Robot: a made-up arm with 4 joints. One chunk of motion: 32 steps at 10 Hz.
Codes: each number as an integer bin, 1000 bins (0 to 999) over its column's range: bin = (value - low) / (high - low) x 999, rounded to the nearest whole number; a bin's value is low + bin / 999 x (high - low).
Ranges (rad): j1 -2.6..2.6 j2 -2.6..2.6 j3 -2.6..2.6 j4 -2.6..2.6
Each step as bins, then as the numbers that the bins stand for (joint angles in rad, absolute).
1 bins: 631 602 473 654
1 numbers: 0.6845 0.5335 -0.1379 0.8042
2 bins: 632 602 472 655
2 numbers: 0.6897 0.5335 -0.1431 0.8094
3 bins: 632 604 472 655
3 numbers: 0.6897 0.5439 -0.1431 0.8094
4 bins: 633 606 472 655
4 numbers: 0.6949 0.5544 -0.1431 0.8094
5 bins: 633 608 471 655
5 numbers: 0.6949 0.5648 -0.1483 0.8094
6 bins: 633 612 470 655
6 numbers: 0.6949 0.5856 -0.1536 0.8094
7 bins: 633 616 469 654
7 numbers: 0.6949 0.6064 -0.1588 0.8042
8 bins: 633 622 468 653
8 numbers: 0.6949 0.6376 -0.1640 0.7990
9 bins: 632 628 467 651
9 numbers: 0.6897 0.6689 -0.1692 0.7886
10 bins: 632 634 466 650
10 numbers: 0.6897 0.7001 -0.1744 0.7834
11 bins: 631 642 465 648
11 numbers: 0.6845 0.7417 -0.1796 0.7730
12 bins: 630 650 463 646
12 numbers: 0.6793 0.7834 -0.1900 0.7626
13 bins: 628 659 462 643
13 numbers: 0.6689 0.8302 -0.1952 0.7469
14 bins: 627 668 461 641
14 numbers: 0.6637 0.8771 -0.2004 0.7365
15 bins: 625 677 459 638
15 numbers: 0.6533 0.9239 -0.2108 0.7209
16 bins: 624 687 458 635
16 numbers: 0.6480 0.9760 -0.2160 0.7053
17 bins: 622 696 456 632
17 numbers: 0.6376 1.0228 -0.2264 0.6897
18 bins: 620 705 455 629
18 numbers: 0.6272 1.0697 -0.2316 0.6741
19 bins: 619 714 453 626
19 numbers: 0.6220 1.1165 -0.2420 0.6585
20 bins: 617 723 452 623
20 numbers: 0.6116 1.1634 -0.2472 0.6428
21 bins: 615 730 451 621
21 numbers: 0.6012 1.1998 -0.2525 0.6324
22 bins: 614 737 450 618
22 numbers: 0.5960 1.2362 -0.2577 0.6168
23 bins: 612 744 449 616
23 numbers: 0.5856 1.2727 -0.2629 0.6064
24 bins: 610 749 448 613
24 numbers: 0.5752 1.2987 -0.2681 0.5908
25 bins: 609 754 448 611
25 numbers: 0.5700 1.3247 -0.2681 0.5804
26 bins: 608 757 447 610
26 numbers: 0.5648 1.3403 -0.2733 0.5752
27 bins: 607 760 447 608
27 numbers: 0.5596 1.3560 -0.2733 0.5648
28 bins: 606 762 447 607
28 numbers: 0.5544 1.3664 -0.2733 0.5596
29 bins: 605 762 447 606
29 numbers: 0.5491 1.3664 -0.2733 0.5544
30 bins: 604 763 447 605
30 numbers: 0.5439 1.3716 -0.2733 0.5491
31 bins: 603 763 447 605
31 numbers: 0.5387 1.3716 -0.2733 0.5491
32 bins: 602 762 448 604
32 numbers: 0.5335 1.3664 -0.2681 0.5439
